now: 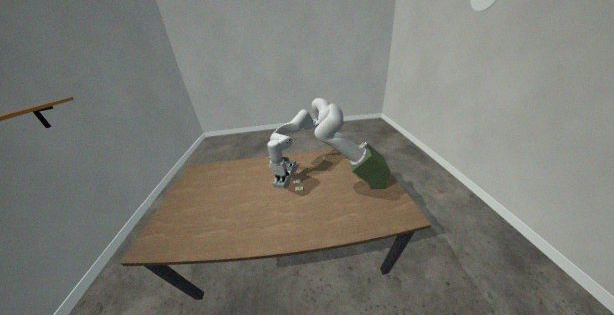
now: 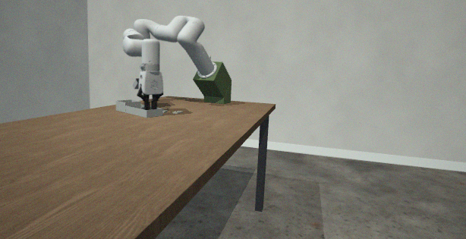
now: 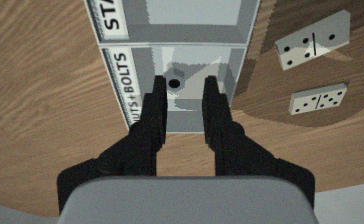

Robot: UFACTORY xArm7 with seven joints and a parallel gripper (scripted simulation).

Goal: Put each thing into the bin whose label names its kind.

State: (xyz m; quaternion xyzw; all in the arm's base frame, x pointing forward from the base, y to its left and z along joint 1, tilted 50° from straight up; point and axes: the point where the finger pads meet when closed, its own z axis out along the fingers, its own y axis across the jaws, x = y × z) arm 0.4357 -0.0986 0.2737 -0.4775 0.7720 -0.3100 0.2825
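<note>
The white ring-shaped part lies 1 cm ahead of my hand, 1 cm to the right of it and 3 cm below it. Also, from my hand: white domino 9 cm behind, 3 cm to the left, 4 cm below; then cream domino 9 cm behind, 10 cm to the left, 4 cm below; then black cylindrical battery 10 cm behind, 14 cm to the right, 3 cm below.
</note>
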